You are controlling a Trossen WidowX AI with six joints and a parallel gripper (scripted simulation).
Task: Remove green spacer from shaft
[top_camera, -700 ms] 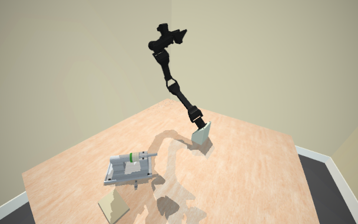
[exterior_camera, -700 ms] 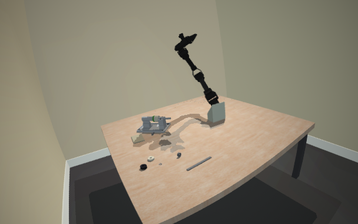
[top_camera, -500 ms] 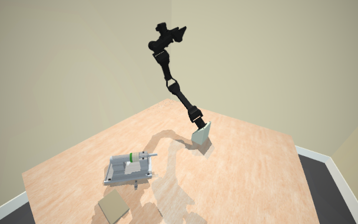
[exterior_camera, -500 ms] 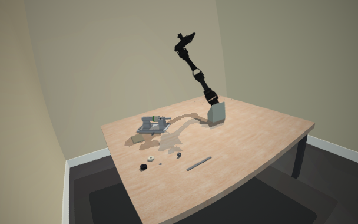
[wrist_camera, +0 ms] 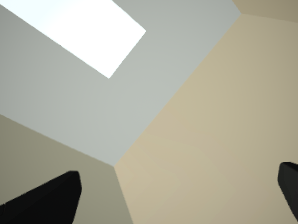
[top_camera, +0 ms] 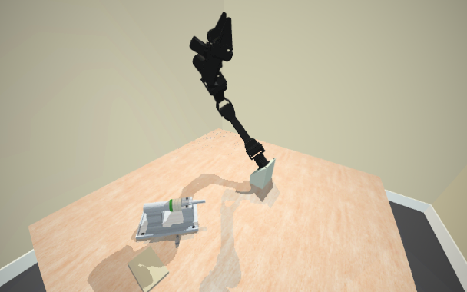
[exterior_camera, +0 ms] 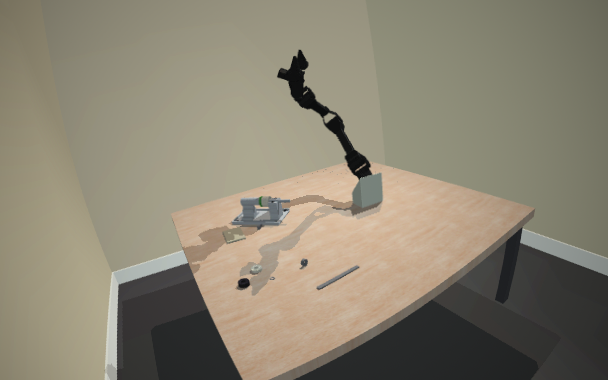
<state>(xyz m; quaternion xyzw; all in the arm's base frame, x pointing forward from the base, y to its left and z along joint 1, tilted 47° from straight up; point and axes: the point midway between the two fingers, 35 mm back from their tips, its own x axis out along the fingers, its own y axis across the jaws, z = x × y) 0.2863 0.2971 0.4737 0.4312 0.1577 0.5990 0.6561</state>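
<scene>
The grey shaft is 630 mm below my gripper tip, 190 mm ahead of it and 70 mm to the right of it. From my gripper tip the other things lie so: tan square plate 700 mm below, 400 mm ahead, 40 mm to the right; cream spacer 630 mm below, 210 mm ahead, 90 mm to the right; green spacer 630 mm below, 220 mm ahead, 110 mm to the right.
</scene>
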